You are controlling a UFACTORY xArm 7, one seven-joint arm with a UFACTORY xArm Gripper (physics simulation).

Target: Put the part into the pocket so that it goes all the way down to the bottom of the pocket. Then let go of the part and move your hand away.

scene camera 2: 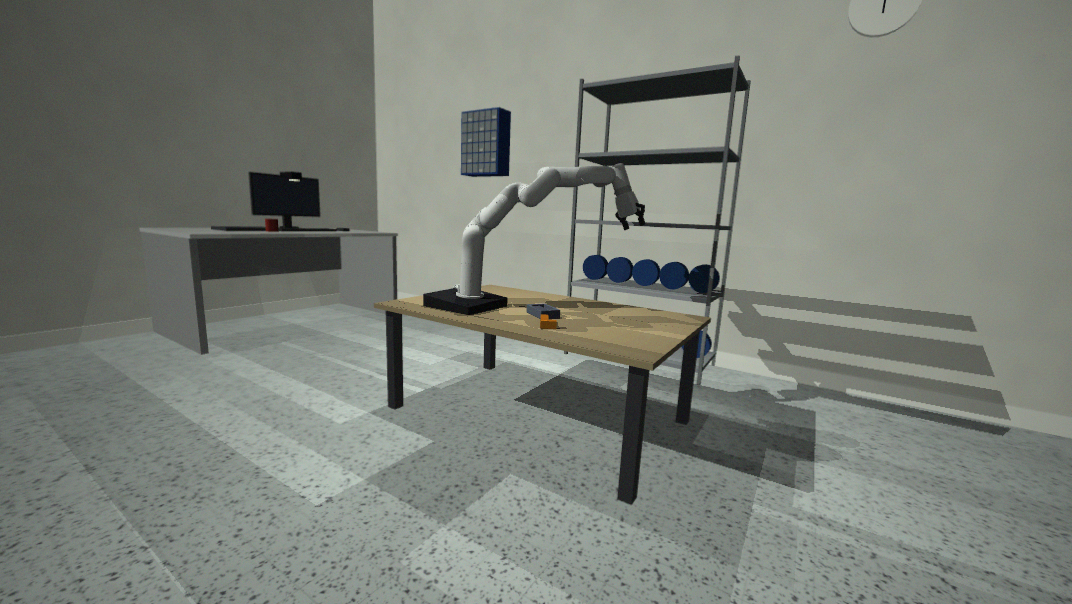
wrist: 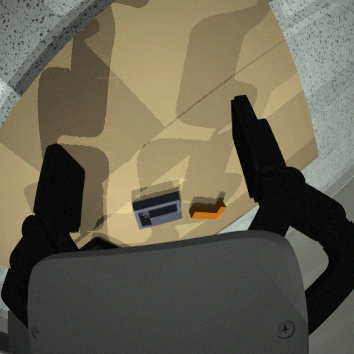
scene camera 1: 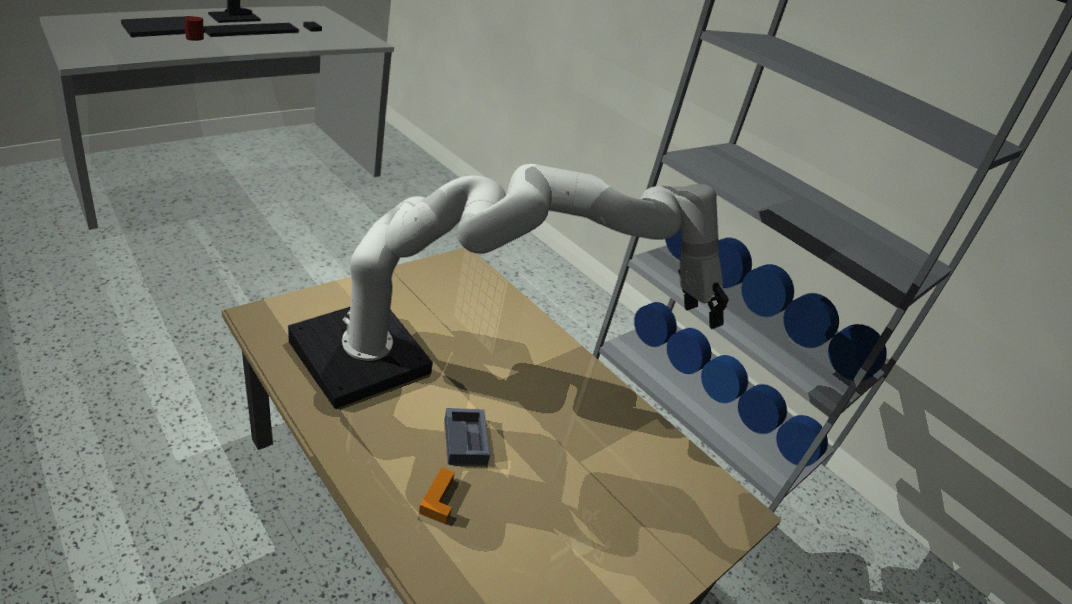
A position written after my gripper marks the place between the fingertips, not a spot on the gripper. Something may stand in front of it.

My gripper [scene camera 1: 703,317] is open and holds nothing. The table carries an orange L-shaped block [scene camera 1: 431,506]. Further things: a dark grey pocket [scene camera 1: 467,443].
My gripper also shows in scene camera 2 [scene camera 2: 634,227] and in the wrist view [wrist: 144,135]. The dark grey pocket also shows in the wrist view [wrist: 156,210].
